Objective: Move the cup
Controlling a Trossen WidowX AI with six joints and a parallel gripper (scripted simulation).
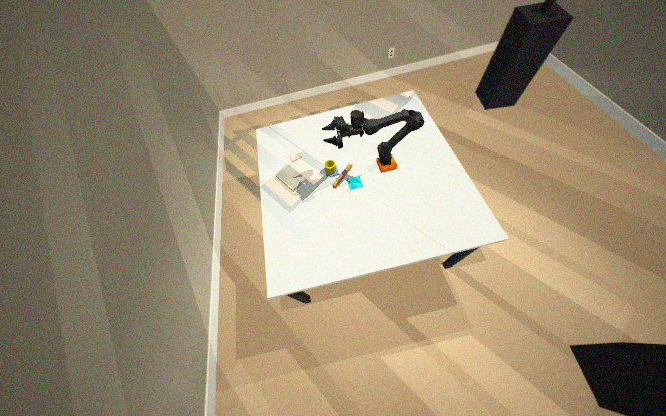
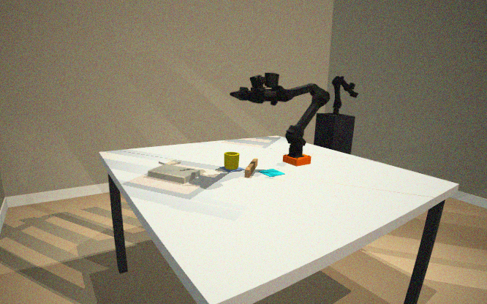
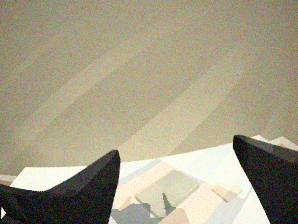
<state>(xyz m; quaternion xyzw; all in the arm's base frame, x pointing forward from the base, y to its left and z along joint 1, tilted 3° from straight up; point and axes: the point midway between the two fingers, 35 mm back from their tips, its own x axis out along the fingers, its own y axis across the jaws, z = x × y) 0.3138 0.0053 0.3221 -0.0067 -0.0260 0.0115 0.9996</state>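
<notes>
Right now the yellow cup is 10 mm behind my gripper tip, 20 mm to the right of it and 310 mm below it. Round my gripper tip: cyan pad: 150 mm behind, 110 mm to the left, 350 mm below; wooden bar: 80 mm behind, 50 mm to the left, 330 mm below; blue pad: 10 mm behind, 10 mm to the right, 350 mm below.
</notes>
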